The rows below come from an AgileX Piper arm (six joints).
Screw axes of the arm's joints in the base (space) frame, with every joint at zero. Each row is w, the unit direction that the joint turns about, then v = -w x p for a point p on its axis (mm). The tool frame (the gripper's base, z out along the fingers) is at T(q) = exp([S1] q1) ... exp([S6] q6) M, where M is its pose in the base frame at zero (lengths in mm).
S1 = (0, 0, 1, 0, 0, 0)
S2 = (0, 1, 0, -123, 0, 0)
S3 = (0, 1, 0, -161.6, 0, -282.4)
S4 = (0.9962, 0, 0.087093, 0, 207.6, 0)
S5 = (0, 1, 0, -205.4, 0, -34.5)
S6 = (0.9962, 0, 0.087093, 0, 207.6, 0)
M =
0.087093 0 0.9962 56.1
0 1 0 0
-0.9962 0 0.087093 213.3
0 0 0 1
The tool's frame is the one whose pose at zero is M.
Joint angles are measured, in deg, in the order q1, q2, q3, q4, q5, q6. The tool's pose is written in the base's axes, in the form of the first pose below.
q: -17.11 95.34 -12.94 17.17 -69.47 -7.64
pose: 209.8 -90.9 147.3 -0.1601 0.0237 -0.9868 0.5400 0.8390 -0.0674
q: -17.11 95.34 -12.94 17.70 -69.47 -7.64
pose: 209.4 -91.6 147.2 -0.1593 0.0271 -0.9869 0.5475 0.8342 -0.0655
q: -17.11 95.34 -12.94 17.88 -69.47 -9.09
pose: 209.2 -91.8 147.2 -0.1729 0.0071 -0.9849 0.5459 0.8330 -0.0898
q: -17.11 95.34 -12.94 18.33 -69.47 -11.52
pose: 208.9 -92.3 147.1 -0.1956 -0.0251 -0.9804 0.5445 0.8286 -0.1298
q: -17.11 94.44 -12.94 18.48 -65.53 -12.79
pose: 207.7 -91.4 144.5 -0.2474 -0.0096 -0.9689 0.5321 0.8344 -0.1441
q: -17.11 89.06 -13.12 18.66 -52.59 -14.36
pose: 202.9 -86.6 146.3 -0.3490 0.0586 -0.9353 0.4967 0.8579 -0.1316
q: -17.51 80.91 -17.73 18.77 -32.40 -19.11
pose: 209.0 -82.4 165.5 -0.4590 0.0889 -0.8840 0.4184 0.8994 -0.1268
